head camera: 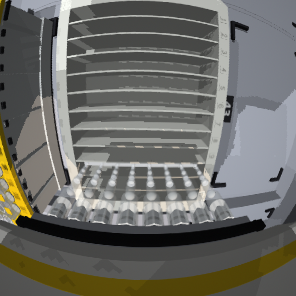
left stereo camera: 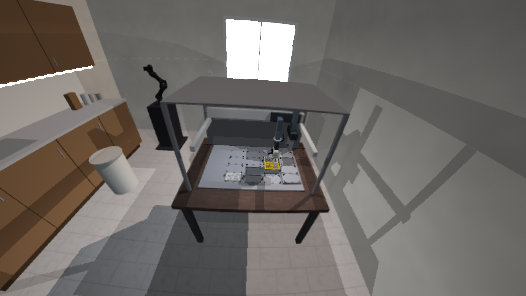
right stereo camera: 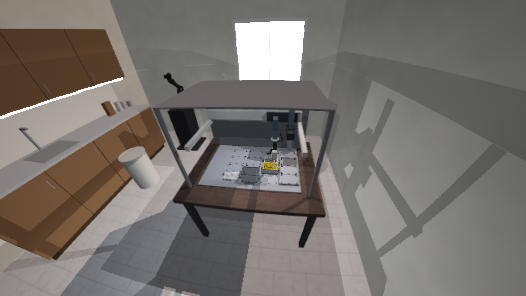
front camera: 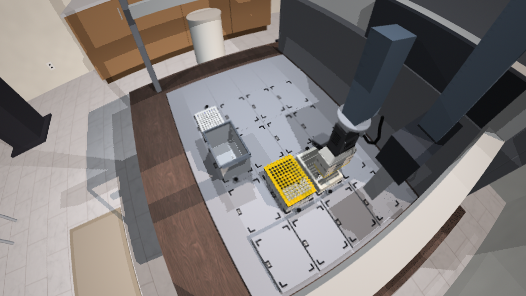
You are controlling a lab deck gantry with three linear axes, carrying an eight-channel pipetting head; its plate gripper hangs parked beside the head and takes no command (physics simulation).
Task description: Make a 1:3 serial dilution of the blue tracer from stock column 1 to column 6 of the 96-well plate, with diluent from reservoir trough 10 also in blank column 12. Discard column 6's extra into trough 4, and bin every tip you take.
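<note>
The pipetting head (front camera: 336, 159) (head camera: 152, 216) is low over the white reservoir (front camera: 332, 183) (head camera: 221, 95). In the head camera view its row of clear tips reaches down into the reservoir just past the trough marked 9; the number there is hidden. The liquid level cannot be made out. The yellow tip rack (front camera: 286, 172) (head camera: 10, 186) (left stereo camera: 272, 165) (right stereo camera: 270, 166) stands beside the reservoir, with pale tips at one end and dark empty holes elsewhere. The white 96-well plate (front camera: 209, 118) (left stereo camera: 233, 176) (right stereo camera: 231, 176) lies farther off; no blue shows. The parked plate gripper's fingers cannot be made out.
A deep grey open-topped bin (front camera: 237, 165) (right stereo camera: 250, 175) stands between the plate and the tip rack. Marked deck slots lie around the labware. The blue-grey vertical column (front camera: 376, 75) rises above the head, and a dark block (front camera: 398, 157) hangs at its right.
</note>
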